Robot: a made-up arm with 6 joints. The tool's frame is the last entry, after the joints.
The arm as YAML. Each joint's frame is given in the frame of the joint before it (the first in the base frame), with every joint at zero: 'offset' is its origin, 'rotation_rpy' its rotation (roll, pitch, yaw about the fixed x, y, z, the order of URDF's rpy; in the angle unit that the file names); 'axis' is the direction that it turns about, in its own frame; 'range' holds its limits. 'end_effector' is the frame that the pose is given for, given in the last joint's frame.
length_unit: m
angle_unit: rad
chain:
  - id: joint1
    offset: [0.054, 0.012, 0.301]
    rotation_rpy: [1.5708, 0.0, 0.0]
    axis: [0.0, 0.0, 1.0]
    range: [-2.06, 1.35]
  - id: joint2
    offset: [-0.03, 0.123, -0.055]
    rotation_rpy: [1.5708, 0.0, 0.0]
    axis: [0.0, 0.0, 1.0]
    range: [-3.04, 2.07]
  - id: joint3
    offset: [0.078, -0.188, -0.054]
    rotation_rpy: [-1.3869, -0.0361, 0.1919]
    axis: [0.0, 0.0, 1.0]
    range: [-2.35, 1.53]
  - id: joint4
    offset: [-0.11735, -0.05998, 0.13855]
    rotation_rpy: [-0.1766, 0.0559, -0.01]
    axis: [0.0, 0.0, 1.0]
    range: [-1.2, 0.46]
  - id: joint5
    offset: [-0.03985, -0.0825, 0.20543]
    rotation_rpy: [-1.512, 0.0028, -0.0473]
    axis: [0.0, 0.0, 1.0]
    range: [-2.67, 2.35]
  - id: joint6
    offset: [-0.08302, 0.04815, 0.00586]
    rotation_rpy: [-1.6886, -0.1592, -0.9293]
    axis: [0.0, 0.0, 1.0]
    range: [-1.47, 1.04]
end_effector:
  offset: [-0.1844, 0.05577, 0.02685]
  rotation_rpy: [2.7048, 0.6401, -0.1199]
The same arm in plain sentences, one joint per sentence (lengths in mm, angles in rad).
The arm has six revolute joints in a row. What follows holds with every joint at zero, and every direction is one of the base frame's.
The first joint is mounted 54 mm along +x and 12 mm along +y and 301 mm along +z from the base frame's origin and rotates about -y, from -2.06 to 1.35 rad.
The second joint is mounted 30 mm along -x and 55 mm along +y and 123 mm along +z from the first joint and rotates about -z, from -3.04 to 2.07 rad.
The third joint is mounted 78 mm along +x and 188 mm along +y and 54 mm along +z from the second joint and rotates about the direction (-0.194007, -0.963836, -0.182707), from -2.35 to 1.53 rad.
The fourth joint is mounted 142 mm along -x and 100 mm along -y and 80 mm along -z from the third joint and rotates about the direction (-0.135, -0.990799, -0.0096), from -1.2 to 0.46 rad.
The fifth joint is mounted 70 mm along -x and 197 mm along -y and 83 mm along -z from the fourth joint and rotates about the direction (0.072901, -0.078901, 0.994213), from -2.67 to 2.35 rad.
The sixth joint is mounted 75 mm along -x and 58 mm along +y and 16 mm along +z from the fifth joint and rotates about the direction (0.867805, 0.476003, -0.142601), from -1.47 to 1.04 rad.
The tool frame, which is the frame that the pose is given for, is mounted 72 mm along -x and 167 mm along +y and 69 mm along -z from the sixth joint; its axes are the base frame's turned by roll 1.1223, pitch -0.2253 and yaw -1.6953 rad (as in URDF: about the fixed x, then y, then z).

